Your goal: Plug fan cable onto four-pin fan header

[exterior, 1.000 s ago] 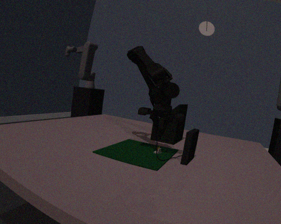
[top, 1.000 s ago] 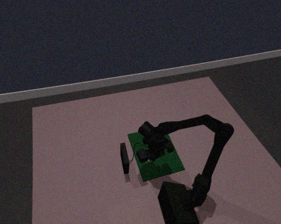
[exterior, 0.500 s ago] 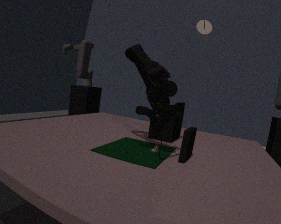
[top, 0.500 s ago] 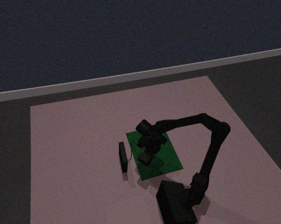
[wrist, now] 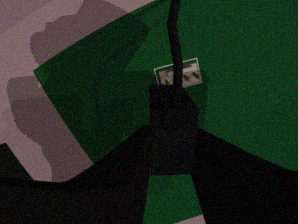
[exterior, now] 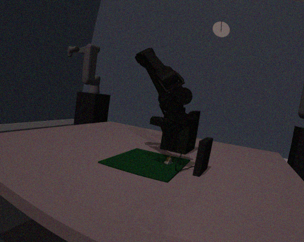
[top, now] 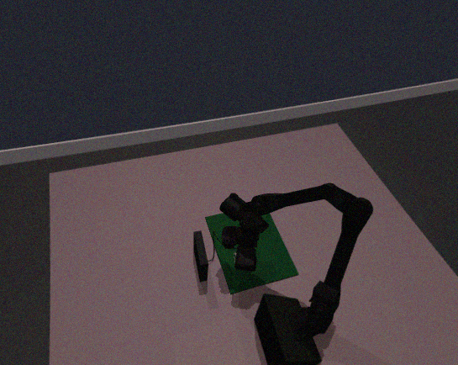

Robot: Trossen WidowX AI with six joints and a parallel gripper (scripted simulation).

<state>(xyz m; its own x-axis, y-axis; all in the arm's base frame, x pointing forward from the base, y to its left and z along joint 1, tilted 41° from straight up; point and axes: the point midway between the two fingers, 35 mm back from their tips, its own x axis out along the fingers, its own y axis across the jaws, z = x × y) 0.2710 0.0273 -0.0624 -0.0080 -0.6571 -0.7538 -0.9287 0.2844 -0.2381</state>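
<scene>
Now: the pale four-pin header 20 mm ahead of my gripper tip, 10 mm to the left of it and 70 mm below it. Round my gripper tip: black fan: 30 mm ahead, 130 mm to the left, 10 mm below; then green board: 60 mm ahead, 50 mm to the right, 80 mm below; then black plug: 10 mm to the left.
</scene>
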